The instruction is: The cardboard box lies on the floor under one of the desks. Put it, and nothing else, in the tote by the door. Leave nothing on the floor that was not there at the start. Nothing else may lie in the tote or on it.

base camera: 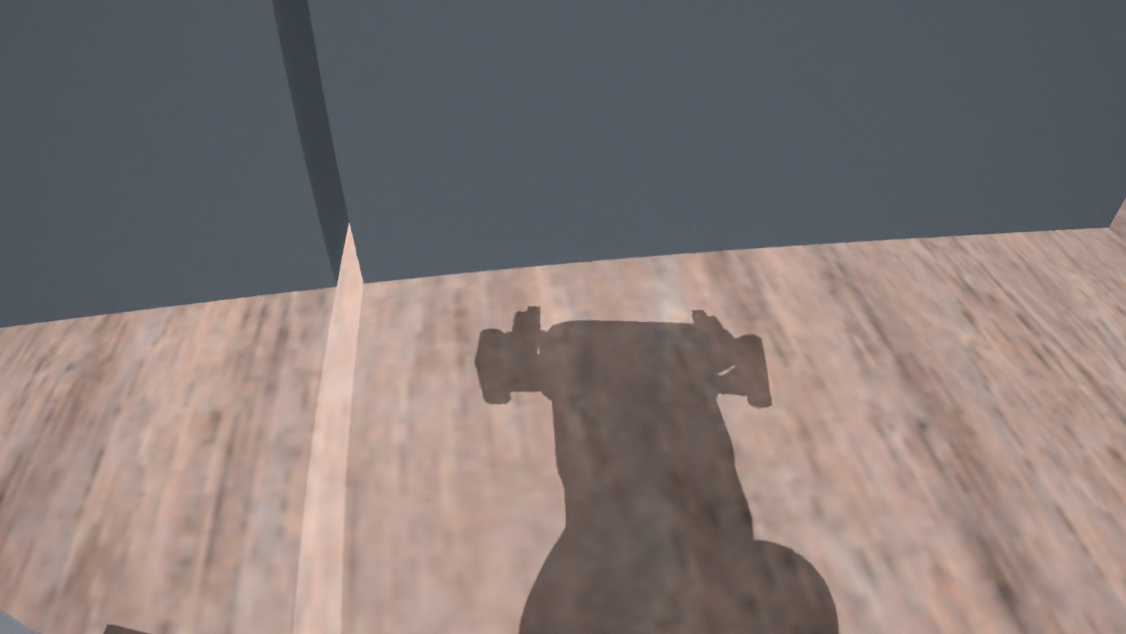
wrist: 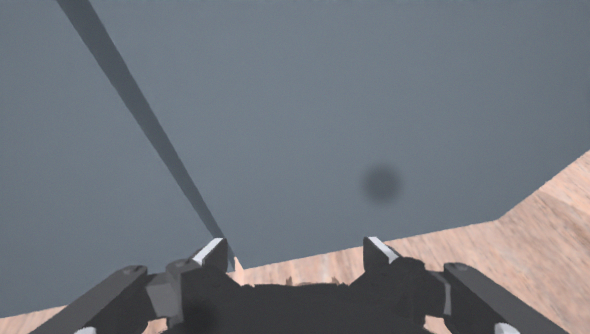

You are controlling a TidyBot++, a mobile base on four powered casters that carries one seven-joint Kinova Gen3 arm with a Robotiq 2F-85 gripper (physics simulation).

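Places are measured from the arm's base along level axes (x back, y right, z up), in millimetres.
Where they show: gripper, fingertip midpoint: (wrist: 295, 252).
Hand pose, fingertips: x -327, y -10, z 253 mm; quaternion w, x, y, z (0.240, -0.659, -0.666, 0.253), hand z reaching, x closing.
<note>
After its pixels a point has its place.
My gripper (wrist: 295, 252) {z 253, x -327, y -10 mm} is open, with no object between its fingers in the wrist view. It hangs in front of a large blue-grey upright panel (base camera: 669, 118) {z -259, x -568, y 65 mm} (wrist: 300, 100) {z 211, x -555, y -5 mm}. The cardboard box, the tote and the door do not show in either view. The gripper's dark shadow lies on the wood floor in the base view, close to the foot of the panel.
The panel stands across the top of both views, its bottom edge meeting the wood floor (base camera: 906, 393) {z -396, x -407, y 260 mm} (wrist: 545, 240) {z -396, x -618, y 822 mm}. The panel ends at the right, where floor shows beside its corner. A dark narrow strip runs down the panel at the left, and a light strip crosses the floor below it.
</note>
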